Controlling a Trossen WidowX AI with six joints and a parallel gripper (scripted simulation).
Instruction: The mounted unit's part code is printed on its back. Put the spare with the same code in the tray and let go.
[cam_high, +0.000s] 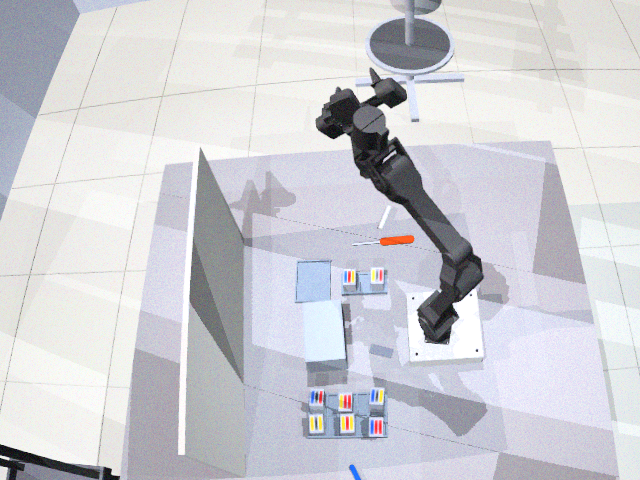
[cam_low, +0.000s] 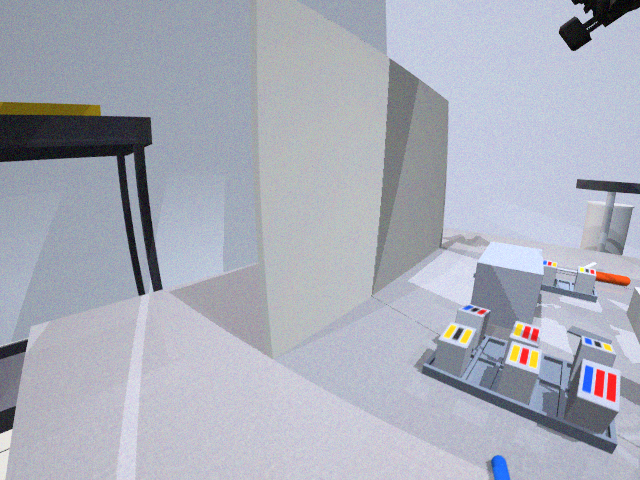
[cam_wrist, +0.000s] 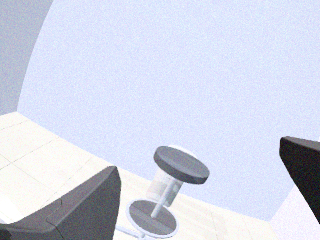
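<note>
My gripper tip is now 59 cm to the right of the grey spare, 57 cm above it and 5 cm short of it. Round my gripper tip: mounted unit (56 cm below, 37 cm to the left, 7 cm ahead); then light-blue tray (60 cm below, 19 cm to the left, 14 cm ahead); then tall white panel (41 cm to the left, 38 cm below, 30 cm ahead).
</note>
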